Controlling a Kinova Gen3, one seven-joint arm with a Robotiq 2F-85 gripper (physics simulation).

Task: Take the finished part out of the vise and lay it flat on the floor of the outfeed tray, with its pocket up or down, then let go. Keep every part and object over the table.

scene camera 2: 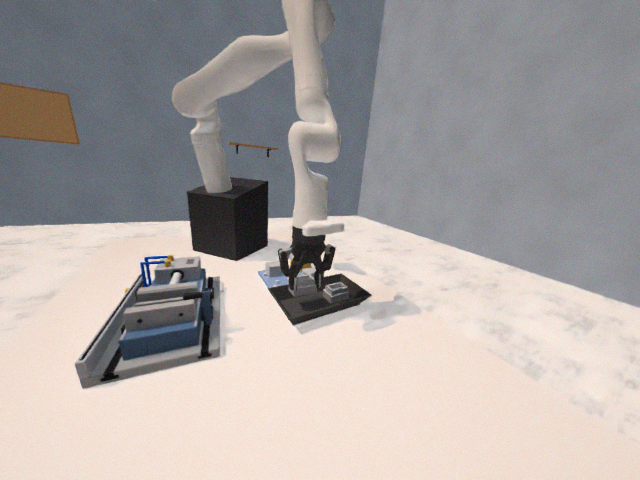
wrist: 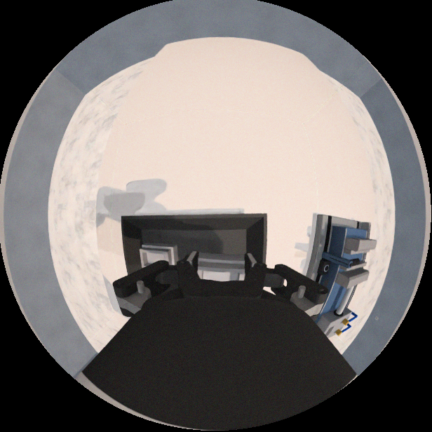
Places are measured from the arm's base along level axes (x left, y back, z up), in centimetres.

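Pixels of known places: gripper, fingertip midpoint: (scene camera 2: 305,288); arm's base, link origin: (scene camera 2: 219,189).
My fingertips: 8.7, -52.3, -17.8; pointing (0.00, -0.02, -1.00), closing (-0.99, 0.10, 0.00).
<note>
Ahead of a thing's pixels: the offset from my fingertips to its top centre, as dx, dy, dz. "spot": to the spot under its first point.
My gripper (scene camera 2: 306,288) (wrist: 221,259) points down and is shut on a grey stepped part @[+0.2, +1.8, +1.9] (scene camera 2: 303,283) (wrist: 221,273), the finished part, with one finger on each side. The part looks level and is inside the black outfeed tray @[spot: -3.0, +3.4, -5.9] (scene camera 2: 287,305) (wrist: 195,221), low over or on its floor; whether it touches the floor I cannot tell. Its pocket is partly hidden by the fingers. Another grey part @[+10.5, +0.9, -2.4] (scene camera 2: 336,293) (wrist: 158,256) lies in the tray beside it, with a gap between. The vise @[-27.0, +12.3, +2.8] (scene camera 2: 160,338) (wrist: 344,250) stands apart, and no part shows between its jaws.
A blue plate @[+6.2, +17.4, -6.3] (scene camera 2: 268,278) with a grey block @[+1.9, +22.2, -2.7] (scene camera 2: 273,268) on it adjoins the tray's far side, and a yellow block is partly hidden behind the gripper. Blue bent tubes @[spot: -31.7, +20.9, +1.7] (scene camera 2: 145,271) (wrist: 354,316) rise at the vise's end. The black robot pedestal (scene camera 2: 227,222) stands behind.
</note>
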